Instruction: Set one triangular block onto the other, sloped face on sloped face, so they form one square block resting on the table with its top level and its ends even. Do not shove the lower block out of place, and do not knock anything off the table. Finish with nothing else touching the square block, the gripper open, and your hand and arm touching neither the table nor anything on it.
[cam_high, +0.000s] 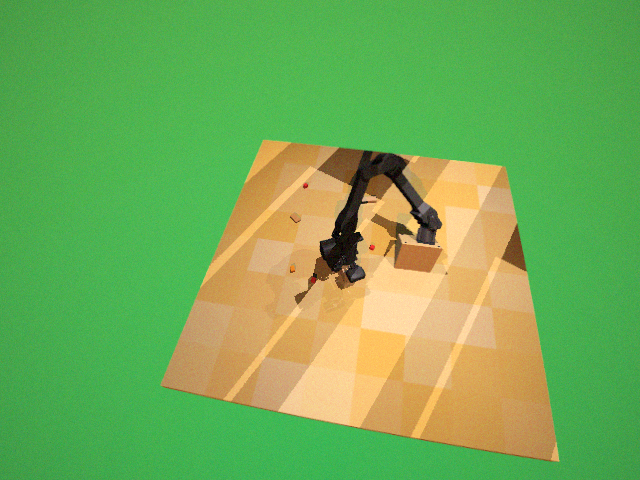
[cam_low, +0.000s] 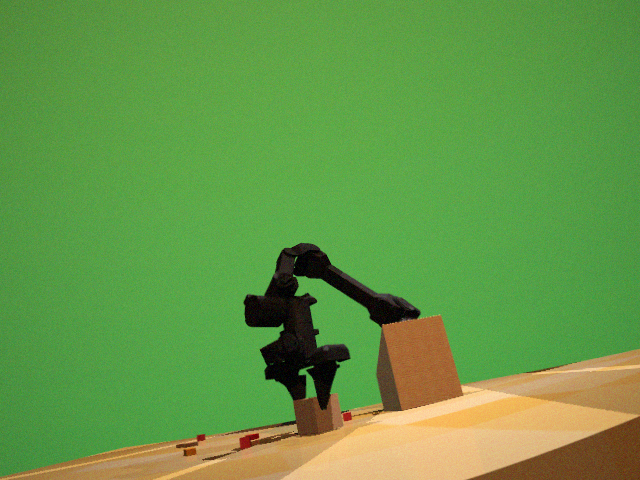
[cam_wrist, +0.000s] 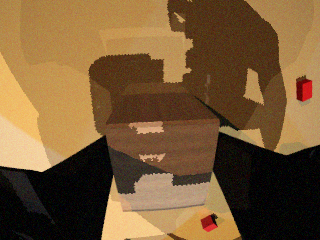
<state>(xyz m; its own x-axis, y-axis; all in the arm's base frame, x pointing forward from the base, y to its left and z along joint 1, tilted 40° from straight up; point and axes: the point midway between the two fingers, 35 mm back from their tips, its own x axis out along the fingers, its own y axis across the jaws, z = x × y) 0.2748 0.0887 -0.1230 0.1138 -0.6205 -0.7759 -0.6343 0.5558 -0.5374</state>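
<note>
Now: gripper tip 20 mm past the tan triangular block, 20 mm to the left of it and 20 mm above it. Also, from my gripper tip: orange piece 220 mm ahead, 40 mm to the left, 30 mm below; then small brown block 290 mm ahead, 220 mm to the right, 30 mm below.
</note>
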